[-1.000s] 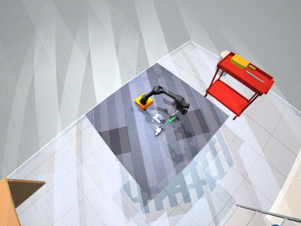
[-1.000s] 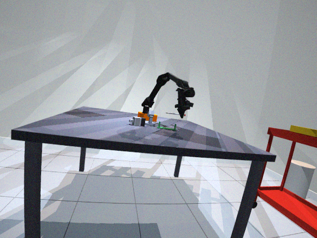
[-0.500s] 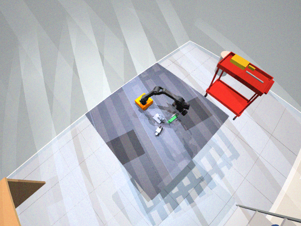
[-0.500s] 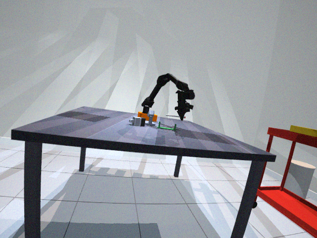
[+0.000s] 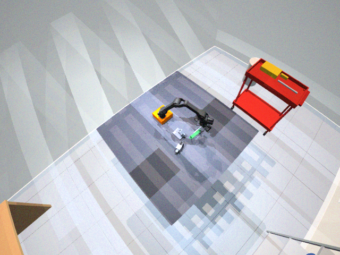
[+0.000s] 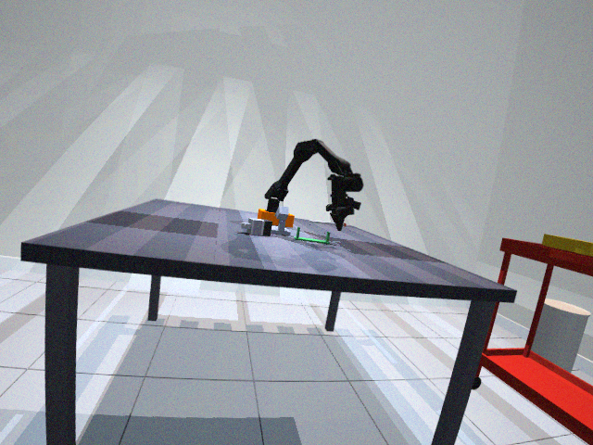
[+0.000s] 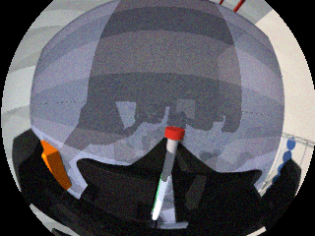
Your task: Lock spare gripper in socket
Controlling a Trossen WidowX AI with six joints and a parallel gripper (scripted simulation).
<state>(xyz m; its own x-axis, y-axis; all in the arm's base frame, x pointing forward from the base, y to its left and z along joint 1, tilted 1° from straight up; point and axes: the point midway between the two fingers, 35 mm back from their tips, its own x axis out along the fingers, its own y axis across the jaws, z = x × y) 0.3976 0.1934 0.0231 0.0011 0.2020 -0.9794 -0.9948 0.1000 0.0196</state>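
The green cradle is 1 cm behind my gripper tip, 10 cm to the right of it and 3 cm below it. The rest, counted from my gripper tip: spare gripper: 2 cm behind, 33 cm to the right, 3 cm below; mount: 12 cm behind, 21 cm to the right.
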